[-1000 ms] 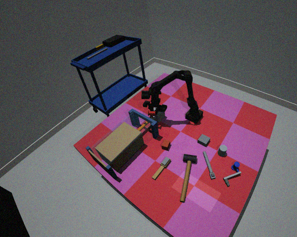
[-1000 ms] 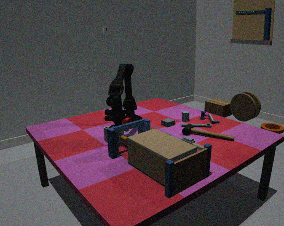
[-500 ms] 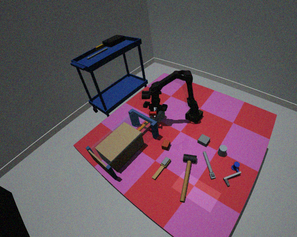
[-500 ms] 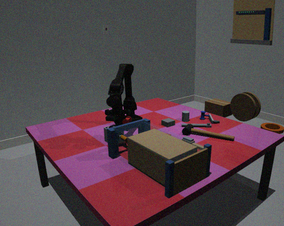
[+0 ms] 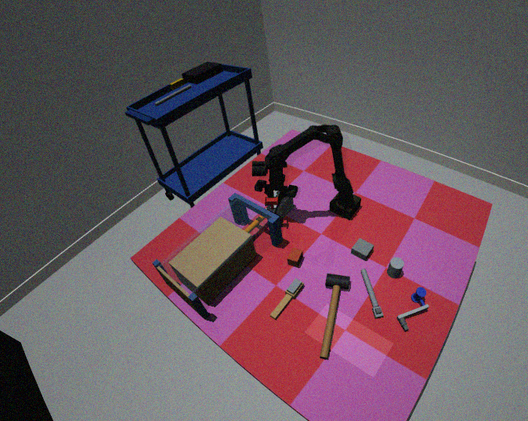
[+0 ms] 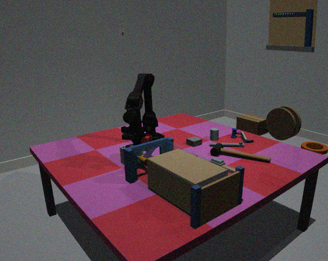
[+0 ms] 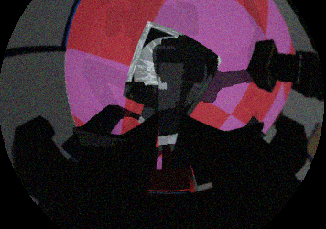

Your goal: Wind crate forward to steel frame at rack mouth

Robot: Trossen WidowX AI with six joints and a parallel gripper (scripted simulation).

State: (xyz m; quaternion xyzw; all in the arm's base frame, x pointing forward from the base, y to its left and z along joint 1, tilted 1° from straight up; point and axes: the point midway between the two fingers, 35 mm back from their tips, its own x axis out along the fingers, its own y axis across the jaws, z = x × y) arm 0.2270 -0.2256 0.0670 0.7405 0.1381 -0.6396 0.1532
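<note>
The red knob lies 50 mm ahead of my gripper tip, 50 mm above it and 20 mm to the left of it. Also, from my gripper tip: frame 110 mm ahead, 20 mm to the right, 20 mm above; red-knobbed winch handle 20 mm above, 10 mm to the left, 10 mm ahead; grey winch 60 mm below, 60 mm behind, 30 mm to the right.
</note>
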